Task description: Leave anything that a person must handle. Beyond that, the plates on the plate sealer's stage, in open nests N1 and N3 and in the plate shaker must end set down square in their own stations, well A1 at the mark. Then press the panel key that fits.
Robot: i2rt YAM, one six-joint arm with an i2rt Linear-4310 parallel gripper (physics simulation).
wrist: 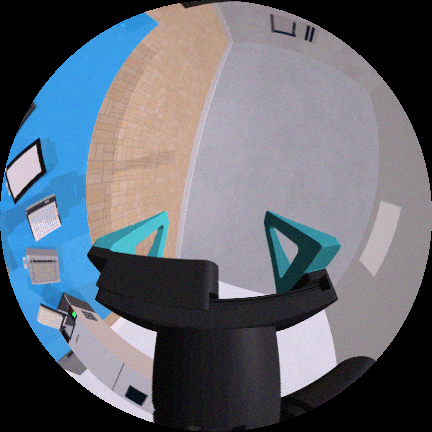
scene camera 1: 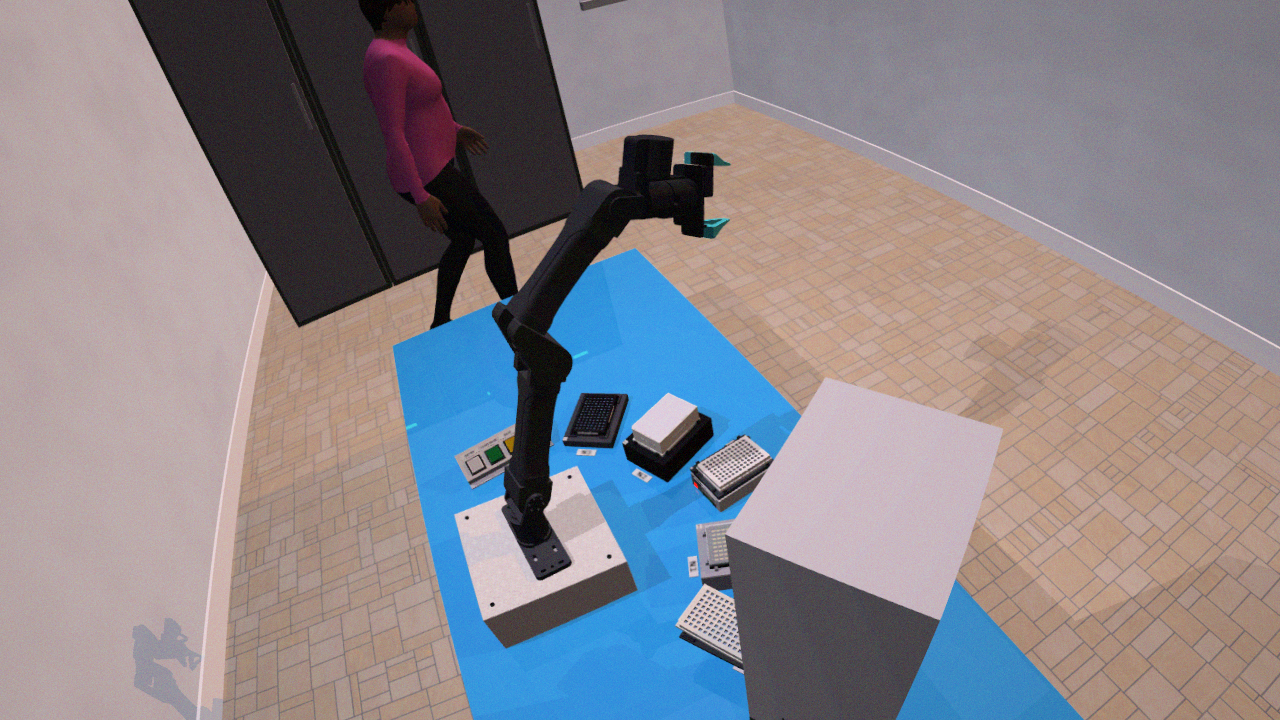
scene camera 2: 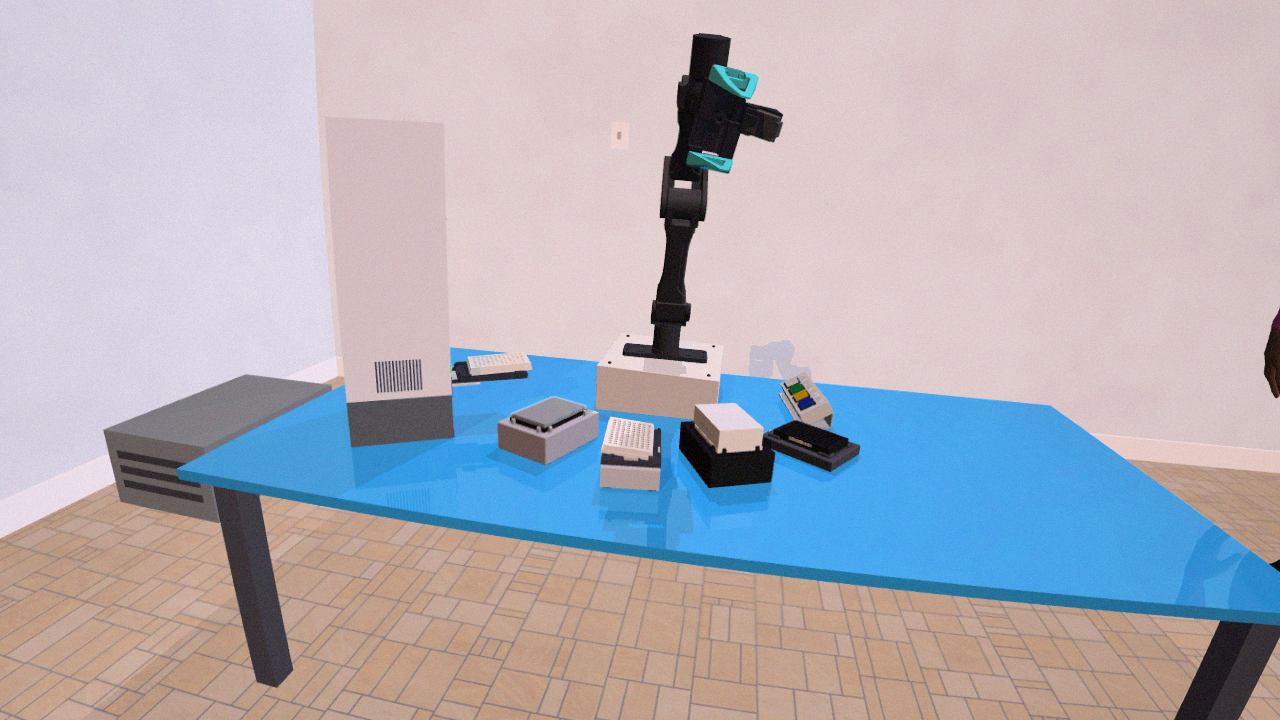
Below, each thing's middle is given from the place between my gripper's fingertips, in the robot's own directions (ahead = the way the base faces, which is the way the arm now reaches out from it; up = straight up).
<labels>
Right now the button panel [scene camera 1: 486,460] is 530 mm below my hand, 510 mm behind it and 260 mm to the left of it.
</labels>
